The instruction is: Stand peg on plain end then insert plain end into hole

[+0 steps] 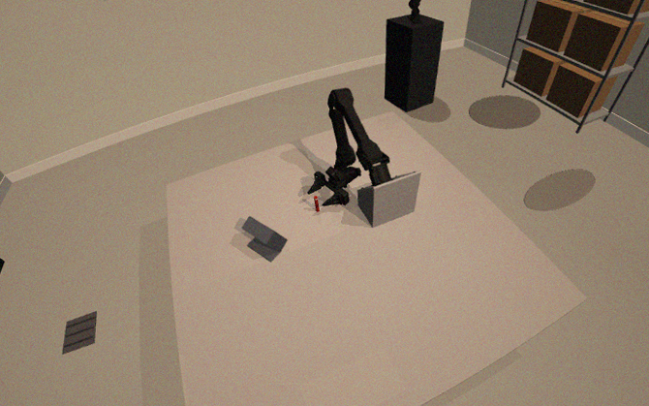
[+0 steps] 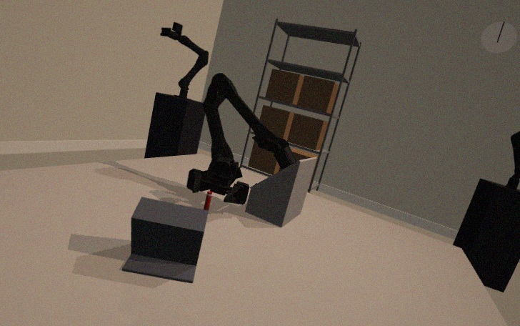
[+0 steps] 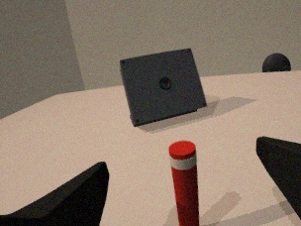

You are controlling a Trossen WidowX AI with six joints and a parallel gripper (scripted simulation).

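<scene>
Right now the red peg is 1 cm below my gripper tip. Round my gripper tip: dark sloped panel (24 cm ahead, 5 cm to the left, 1 cm below).
</scene>
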